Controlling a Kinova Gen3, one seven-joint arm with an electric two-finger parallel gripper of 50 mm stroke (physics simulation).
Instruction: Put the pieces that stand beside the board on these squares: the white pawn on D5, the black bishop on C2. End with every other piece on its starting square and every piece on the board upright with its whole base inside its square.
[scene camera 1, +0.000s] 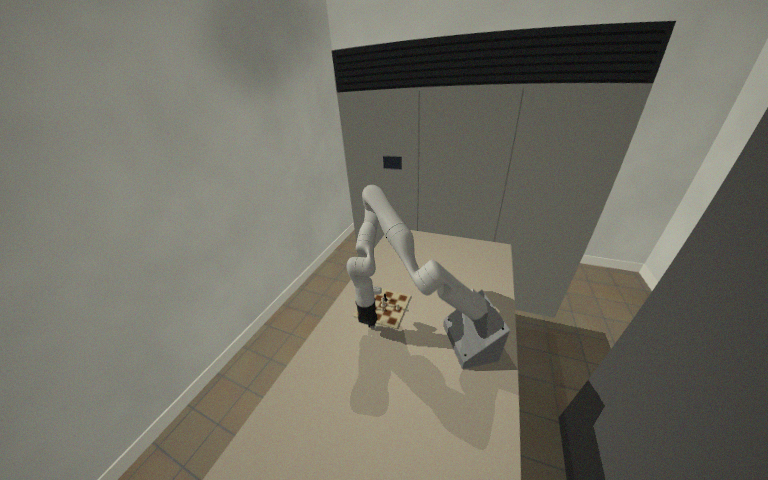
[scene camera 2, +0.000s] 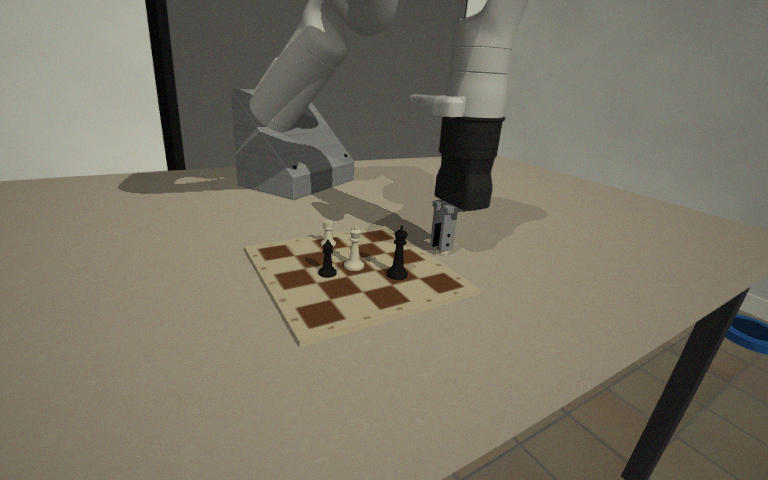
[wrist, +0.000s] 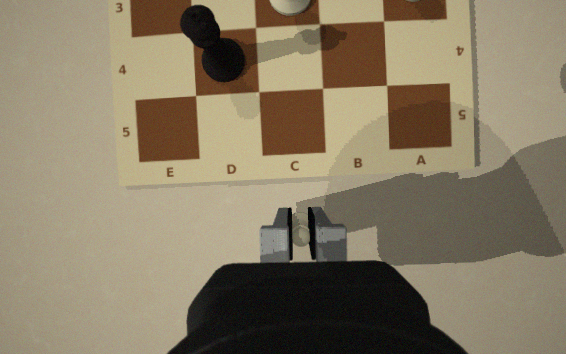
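Where they show: gripper, fingertip midpoint: (scene camera 1: 371, 326) (scene camera 2: 441, 247) (wrist: 300, 225); arm's base, origin of the base link: (scene camera 1: 476, 308) (scene camera 2: 271, 113).
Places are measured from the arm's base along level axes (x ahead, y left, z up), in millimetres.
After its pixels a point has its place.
My gripper (scene camera 1: 371, 327) @(x 418, y 119, z -136 mm) (scene camera 2: 443, 245) @(x 418, y 119, z -136 mm) (wrist: 300, 225) @(x 418, y 119, z -136 mm) is shut on the white pawn (scene camera 2: 444, 253) @(x 426, y 119, z -142 mm) (wrist: 301, 237) @(x 418, y 120, z -113 mm), whose head shows between the fingers in the wrist view. The pawn is upright beside the row 5 edge of the board (scene camera 2: 300, 340) @(x 526, y -127, z -139 mm) (wrist: 121, 175) @(x 527, y 83, z -139 mm), outside column C, with its base at table height. Most of it is hidden by the fingers in scene camera 2. D5 (wrist: 229, 127) @(x 457, y 58, z -139 mm) holds no piece. The black bishop (scene camera 2: 327, 263) @(x 426, y -58, z -123 mm) stands upright on C2.
The black king (scene camera 2: 398, 260) @(x 463, y 15, z -117 mm) (wrist: 223, 61) @(x 455, y 24, z -123 mm) stands on D4, close to D5. The white queen (scene camera 2: 354, 257) @(x 422, y -21, z -124 mm) (wrist: 290, 5) @(x 417, y -9, z -133 mm) is on C3 and the white rook (scene camera 2: 327, 230) @(x 348, y -25, z -116 mm) on A3, both upright. The arm's base (scene camera 1: 478, 339) @(x -24, y 117, z -37 mm) (scene camera 2: 294, 161) @(x 85, y 18, z -79 mm) stands on the table.
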